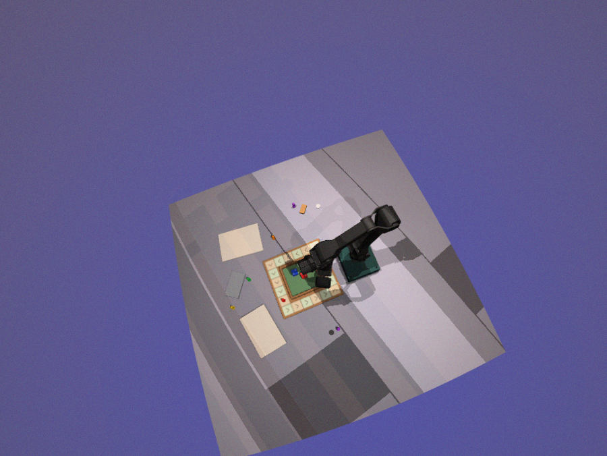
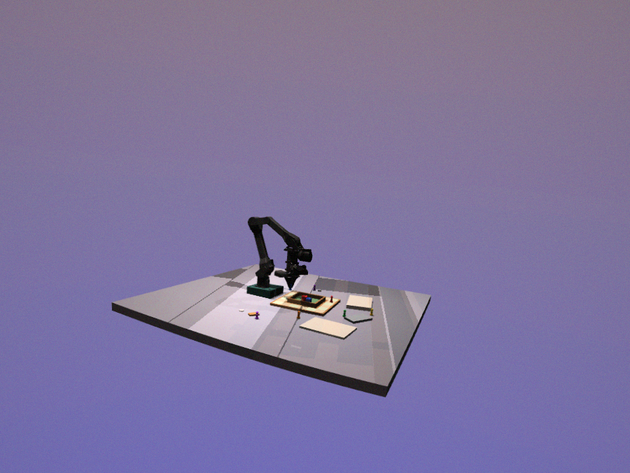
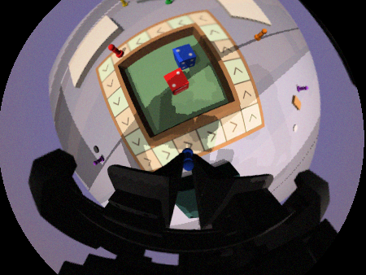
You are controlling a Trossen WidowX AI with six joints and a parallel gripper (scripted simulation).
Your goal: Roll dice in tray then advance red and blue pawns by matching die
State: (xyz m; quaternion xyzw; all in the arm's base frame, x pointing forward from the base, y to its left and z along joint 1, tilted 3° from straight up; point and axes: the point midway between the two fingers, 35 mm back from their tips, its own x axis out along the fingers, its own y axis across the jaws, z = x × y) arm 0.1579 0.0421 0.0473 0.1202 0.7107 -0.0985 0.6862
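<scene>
My gripper tip is now 10 mm below the blue pawn. Round my gripper tip: orange pawn 210 mm ahead, 220 mm to the right, 40 mm below; red pawn 210 mm ahead, 90 mm to the left, 30 mm below; green tray 110 mm ahead, 50 mm below.
</scene>
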